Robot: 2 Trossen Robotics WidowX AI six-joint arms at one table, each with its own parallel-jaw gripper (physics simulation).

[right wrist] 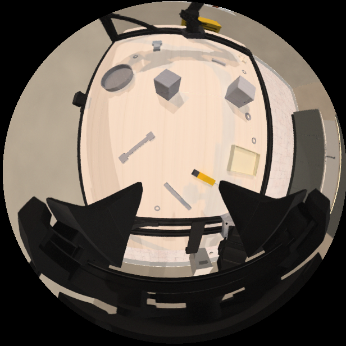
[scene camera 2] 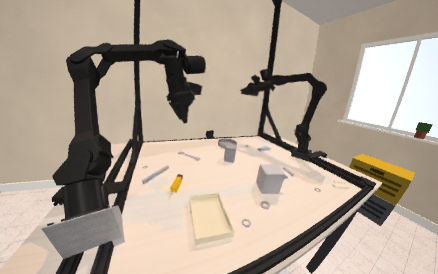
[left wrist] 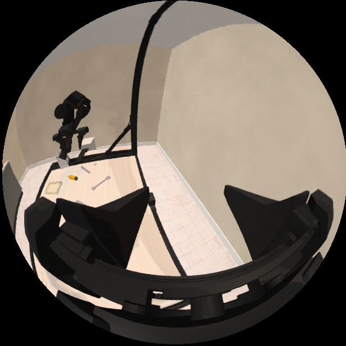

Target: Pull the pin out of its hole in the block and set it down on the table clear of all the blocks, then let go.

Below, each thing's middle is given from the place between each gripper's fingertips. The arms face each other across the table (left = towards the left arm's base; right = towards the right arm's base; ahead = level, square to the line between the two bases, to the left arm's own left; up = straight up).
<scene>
Right now my right hand is 250 mm short of the shallow tray [scene camera 2: 210, 220], 30 mm to the left of it and 180 mm above it.
Now: the shallow tray 51 cm to the right of my left hand, 48 cm ahead of it and 32 cm below it.
</scene>
